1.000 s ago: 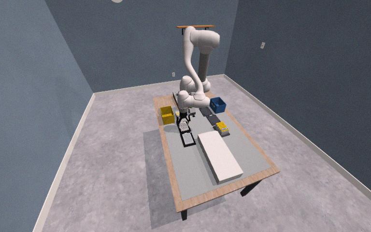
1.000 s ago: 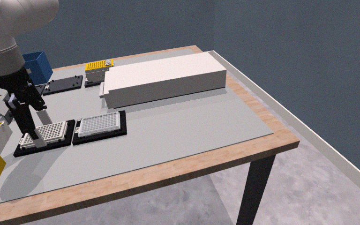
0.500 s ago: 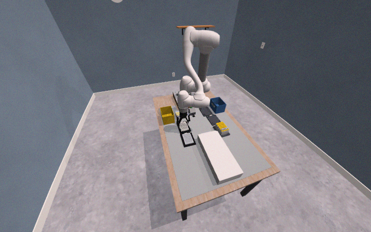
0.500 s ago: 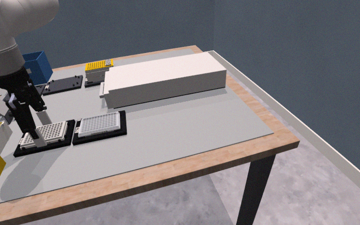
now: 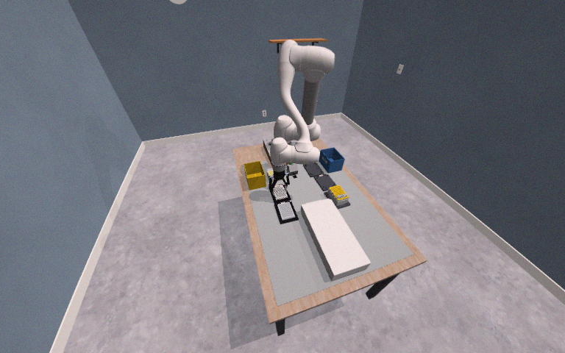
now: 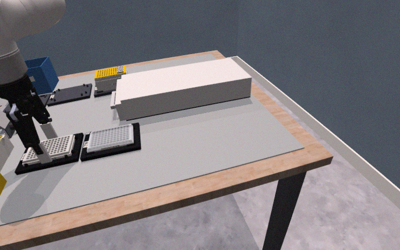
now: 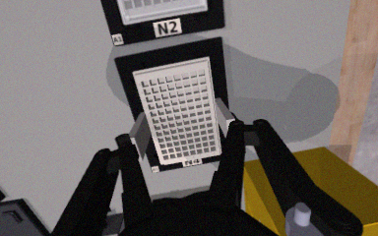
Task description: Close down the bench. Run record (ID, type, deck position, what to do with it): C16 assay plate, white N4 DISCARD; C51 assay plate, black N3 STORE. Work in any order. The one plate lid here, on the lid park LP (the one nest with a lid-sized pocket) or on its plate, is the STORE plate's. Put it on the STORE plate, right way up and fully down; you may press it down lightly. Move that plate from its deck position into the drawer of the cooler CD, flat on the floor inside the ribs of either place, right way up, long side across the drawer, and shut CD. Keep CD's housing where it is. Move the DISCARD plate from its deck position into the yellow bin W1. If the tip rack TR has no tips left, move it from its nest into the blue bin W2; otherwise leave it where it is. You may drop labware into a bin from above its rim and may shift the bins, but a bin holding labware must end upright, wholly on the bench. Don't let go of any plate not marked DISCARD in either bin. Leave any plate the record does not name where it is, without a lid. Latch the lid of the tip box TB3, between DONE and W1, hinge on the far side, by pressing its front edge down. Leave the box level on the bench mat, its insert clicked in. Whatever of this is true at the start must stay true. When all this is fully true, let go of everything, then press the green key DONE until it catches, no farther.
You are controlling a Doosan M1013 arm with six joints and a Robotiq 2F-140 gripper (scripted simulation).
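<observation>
My gripper is now 30 mm above the black nest. From my hand the other things lie so: clear plate (170 mm ahead, 10 mm to the left, 20 mm below); then yellow bin W1 (170 mm behind, 160 mm to the right); then white plate (20 mm below).
</observation>
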